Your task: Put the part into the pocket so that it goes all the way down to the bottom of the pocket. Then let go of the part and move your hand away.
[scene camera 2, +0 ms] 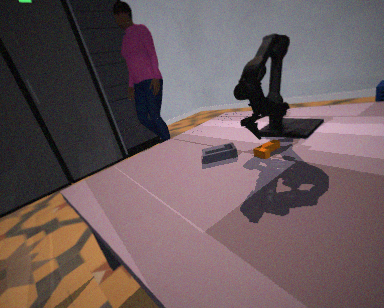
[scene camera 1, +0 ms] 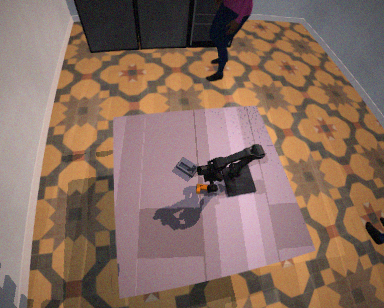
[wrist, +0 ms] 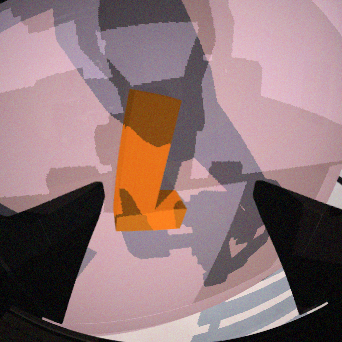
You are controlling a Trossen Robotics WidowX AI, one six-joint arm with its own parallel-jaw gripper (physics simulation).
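The orange L-shaped part lies flat on the pink table top, partly in the arm's shadow. In the wrist view its short leg is at the lower end and points right. The grey block with the pocket stands on the table apart from the part; it does not show in the wrist view. My gripper is open and empty, above the table near the part. In the wrist view the part shows between the fingers, nearer the left one. The pocket's floor is too small to make out.
The arm's black base plate is on the table, close to the part. A person in a pink top stands on the floor beyond the table, near dark cabinets.
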